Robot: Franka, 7 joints.
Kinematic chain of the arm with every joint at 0, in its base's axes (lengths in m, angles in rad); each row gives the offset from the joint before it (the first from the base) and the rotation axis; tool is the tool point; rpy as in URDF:
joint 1: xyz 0 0 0.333 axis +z
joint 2: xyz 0 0 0 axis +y
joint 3: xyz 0 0 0.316 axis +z
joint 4: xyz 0.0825 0 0 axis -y
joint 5: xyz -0.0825 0 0.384 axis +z
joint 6: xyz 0 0 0 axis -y
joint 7: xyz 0.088 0 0 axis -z
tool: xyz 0 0 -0.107 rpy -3.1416 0 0
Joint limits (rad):
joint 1: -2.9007..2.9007
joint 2: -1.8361..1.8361
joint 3: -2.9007..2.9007
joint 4: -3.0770..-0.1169
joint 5: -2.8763..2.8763
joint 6: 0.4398..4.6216
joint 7: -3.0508..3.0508
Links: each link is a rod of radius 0.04 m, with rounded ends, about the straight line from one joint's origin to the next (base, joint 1, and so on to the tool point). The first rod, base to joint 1, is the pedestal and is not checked.
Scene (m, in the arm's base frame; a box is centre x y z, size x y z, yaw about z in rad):
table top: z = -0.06
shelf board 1: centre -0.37 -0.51 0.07 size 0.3 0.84 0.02 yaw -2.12
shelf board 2: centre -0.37 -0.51 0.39 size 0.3 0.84 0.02 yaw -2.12
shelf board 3: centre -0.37 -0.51 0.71 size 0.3 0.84 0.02 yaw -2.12
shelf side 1: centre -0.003 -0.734 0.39 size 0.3 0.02 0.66 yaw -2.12
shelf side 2: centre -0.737 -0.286 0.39 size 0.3 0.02 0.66 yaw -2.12
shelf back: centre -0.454 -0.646 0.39 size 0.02 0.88 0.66 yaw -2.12
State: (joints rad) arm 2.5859 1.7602 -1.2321 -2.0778 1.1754 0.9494 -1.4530
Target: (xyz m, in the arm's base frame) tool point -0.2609 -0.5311 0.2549
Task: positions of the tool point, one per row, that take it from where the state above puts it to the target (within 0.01 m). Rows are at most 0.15 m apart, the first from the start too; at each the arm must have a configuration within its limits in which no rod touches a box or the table.
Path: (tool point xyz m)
1: 0.1679 0.3138 0.0323
2: 0.2221 0.2496 0.0530
3: 0.2652 0.1698 0.1079
4: 0.2791 0.0764 0.1938
5: 0.2412 -0.0181 0.1185
6: 0.1732 -0.1113 0.0819
7: 0.0902 -0.1901 0.0838
8: 0.0068 -0.2485 0.1183
9: -0.0666 -0.2861 0.1776
10: -0.1229 -0.3055 0.2549
11: -0.1815 -0.3780 0.2534
12: -0.2278 -0.4552 0.2575
13: -0.2609 -0.5311 0.2549

